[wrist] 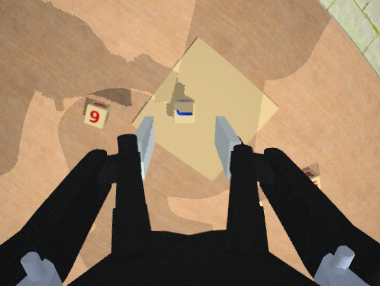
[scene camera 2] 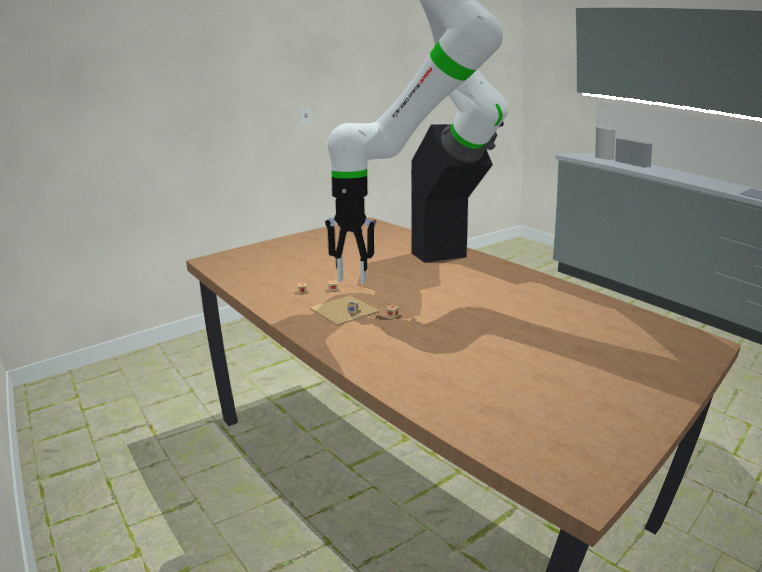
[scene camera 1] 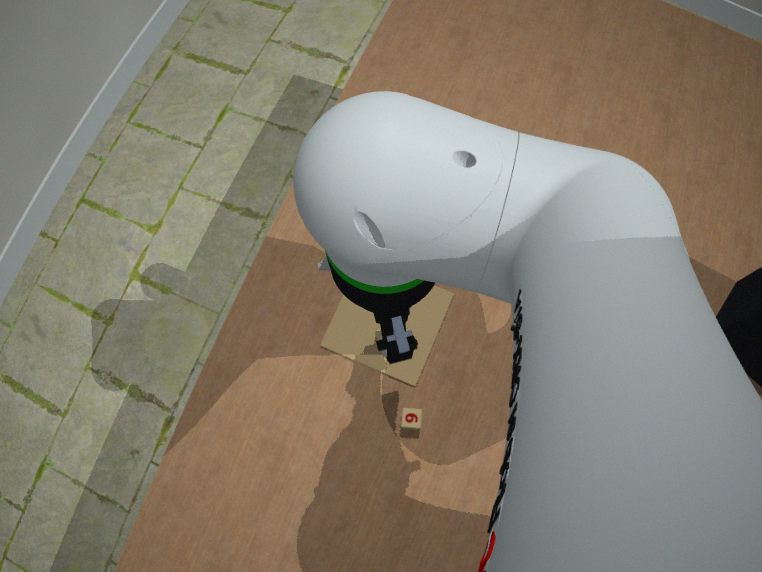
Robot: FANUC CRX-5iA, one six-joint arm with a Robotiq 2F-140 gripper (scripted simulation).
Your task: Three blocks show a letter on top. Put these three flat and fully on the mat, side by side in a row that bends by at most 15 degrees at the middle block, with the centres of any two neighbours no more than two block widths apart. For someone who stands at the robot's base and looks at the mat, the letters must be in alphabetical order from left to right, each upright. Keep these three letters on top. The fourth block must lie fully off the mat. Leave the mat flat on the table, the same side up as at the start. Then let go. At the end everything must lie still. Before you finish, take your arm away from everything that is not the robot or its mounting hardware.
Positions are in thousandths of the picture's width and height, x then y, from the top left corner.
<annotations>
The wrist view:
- my gripper: 486,456
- tan mat: 575,309
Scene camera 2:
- my gripper: 463,492
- tan mat: 440,545
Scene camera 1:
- my gripper: 507,569
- tan mat: 461,583
</annotations>
